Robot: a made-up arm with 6 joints.
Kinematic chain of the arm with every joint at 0, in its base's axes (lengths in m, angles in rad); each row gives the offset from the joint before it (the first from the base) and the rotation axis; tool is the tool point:
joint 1: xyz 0 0 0.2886 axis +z
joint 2: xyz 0 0 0 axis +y
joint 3: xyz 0 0 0.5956 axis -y
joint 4: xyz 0 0 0 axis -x
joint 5: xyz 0.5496 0 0 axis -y
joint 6: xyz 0 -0.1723 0 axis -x
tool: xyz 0 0 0
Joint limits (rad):
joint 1: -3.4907..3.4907
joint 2: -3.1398..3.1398
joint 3: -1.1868..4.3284
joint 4: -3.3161..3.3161
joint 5: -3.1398..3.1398
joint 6: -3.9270..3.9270
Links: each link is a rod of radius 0.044 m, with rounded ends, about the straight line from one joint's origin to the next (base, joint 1, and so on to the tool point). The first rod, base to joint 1, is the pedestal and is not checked.
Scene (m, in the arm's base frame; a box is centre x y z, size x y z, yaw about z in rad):
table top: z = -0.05
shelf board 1: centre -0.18 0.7 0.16 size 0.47 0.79 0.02 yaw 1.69
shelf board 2: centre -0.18 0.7 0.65 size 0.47 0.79 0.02 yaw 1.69
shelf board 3: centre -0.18 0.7 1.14 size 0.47 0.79 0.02 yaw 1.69
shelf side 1: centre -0.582 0.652 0.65 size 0.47 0.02 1 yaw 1.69
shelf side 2: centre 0.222 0.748 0.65 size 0.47 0.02 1 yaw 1.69
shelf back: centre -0.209 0.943 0.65 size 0.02 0.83 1 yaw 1.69
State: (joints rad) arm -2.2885 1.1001 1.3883 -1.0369 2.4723 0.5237
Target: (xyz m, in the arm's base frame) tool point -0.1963 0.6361 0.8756
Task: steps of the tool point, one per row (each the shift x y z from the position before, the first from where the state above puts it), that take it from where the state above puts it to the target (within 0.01 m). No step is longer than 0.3 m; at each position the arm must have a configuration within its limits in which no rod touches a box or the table.
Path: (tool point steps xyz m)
1: 0.1000 -0.0030 0.2451
2: 0.1337 0.0714 0.2129
3: 0.1423 0.1400 0.1559
4: 0.1268 0.1899 0.0821
5: 0.0928 0.2112 0.0008
6: 0.0500 0.1994 -0.0764
7: 0.0094 0.1556 -0.1390
8: -0.0194 0.0877 -0.1785
9: -0.0069 0.1142 0.0259
10: -0.0142 0.1202 0.0003
11: -0.0214 0.1204 -0.0262

